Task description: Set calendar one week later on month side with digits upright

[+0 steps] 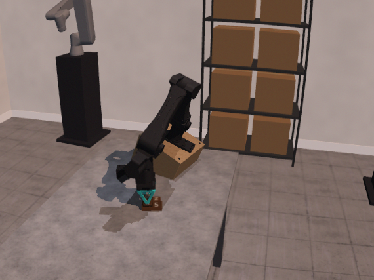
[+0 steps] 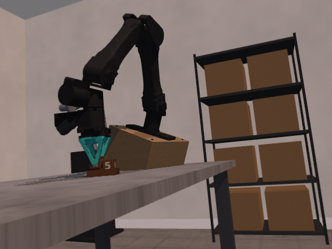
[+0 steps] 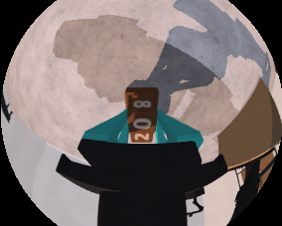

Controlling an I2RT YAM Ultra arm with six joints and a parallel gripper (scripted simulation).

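Right now my hand is 1 cm past the brown calendar tray, 2 cm to the right of it and 3 cm above it. The rest, counted from my hand: brown cube (right at my hand).
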